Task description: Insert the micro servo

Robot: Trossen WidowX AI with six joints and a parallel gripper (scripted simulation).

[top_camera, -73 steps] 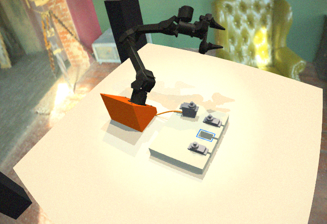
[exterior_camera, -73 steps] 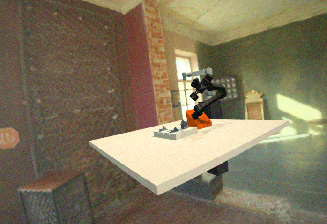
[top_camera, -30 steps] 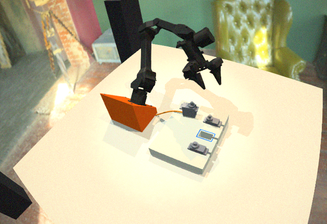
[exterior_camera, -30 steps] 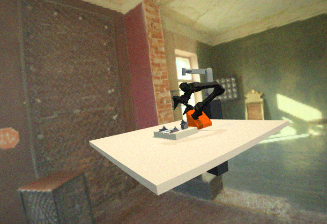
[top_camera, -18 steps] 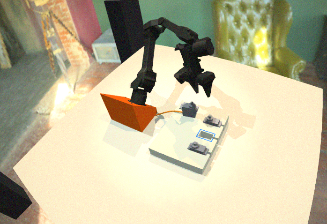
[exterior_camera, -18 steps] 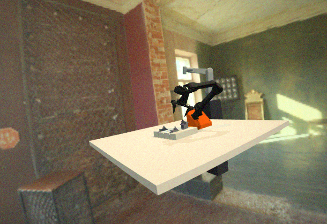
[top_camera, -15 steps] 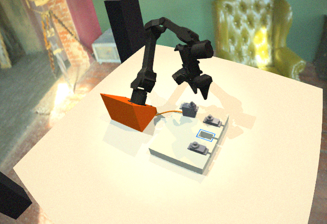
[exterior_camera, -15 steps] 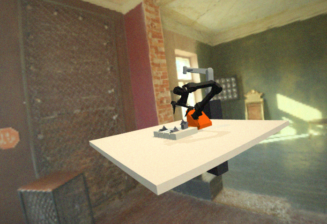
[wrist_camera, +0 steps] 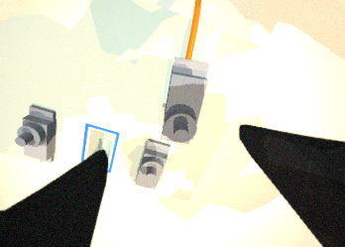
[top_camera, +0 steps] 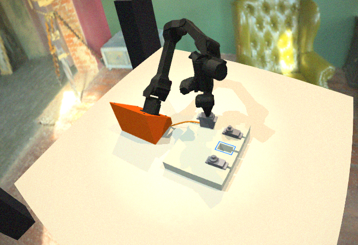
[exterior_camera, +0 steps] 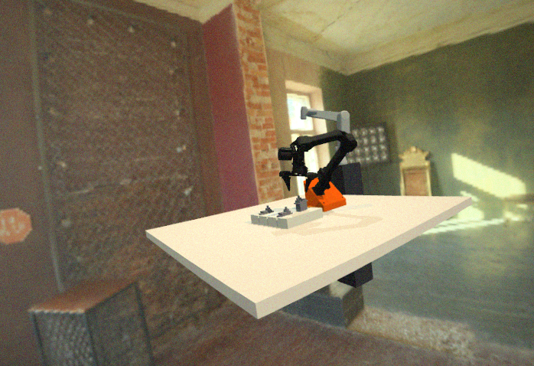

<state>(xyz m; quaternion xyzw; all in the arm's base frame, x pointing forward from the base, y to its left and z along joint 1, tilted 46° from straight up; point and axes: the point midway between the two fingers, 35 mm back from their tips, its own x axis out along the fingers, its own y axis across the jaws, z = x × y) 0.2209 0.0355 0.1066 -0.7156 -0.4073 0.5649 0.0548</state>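
My gripper tip is now 7 cm to the left of the pale deck and 12 cm above it.
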